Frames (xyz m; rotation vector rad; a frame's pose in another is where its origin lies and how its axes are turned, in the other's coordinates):
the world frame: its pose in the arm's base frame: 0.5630 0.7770 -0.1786 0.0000 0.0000 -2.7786
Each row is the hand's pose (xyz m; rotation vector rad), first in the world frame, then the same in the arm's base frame.
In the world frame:
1: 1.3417 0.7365 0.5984 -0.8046 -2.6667 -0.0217
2: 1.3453 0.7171 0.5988 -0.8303 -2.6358 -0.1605
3: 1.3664 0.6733 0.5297 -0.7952 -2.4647 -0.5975
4: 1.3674 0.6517 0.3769 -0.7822 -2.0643 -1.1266
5: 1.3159 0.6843 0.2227 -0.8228 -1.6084 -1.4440
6: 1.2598 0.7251 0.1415 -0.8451 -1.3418 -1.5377
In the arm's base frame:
1: -0.4298 -0.3879 0.4198 -3.0257 0.3389 -0.5432
2: -0.4400 -0.3711 0.4202 3.0152 -0.3748 0.5974
3: -0.4753 -0.3376 0.3511 2.6630 -0.3498 0.7807
4: -0.4839 -0.3178 0.1983 2.1317 -0.3895 1.0235
5: -0.4242 -0.3300 0.0441 1.6640 -0.4990 1.2128
6: -0.3572 -0.3482 -0.0371 1.4210 -0.5685 1.3235

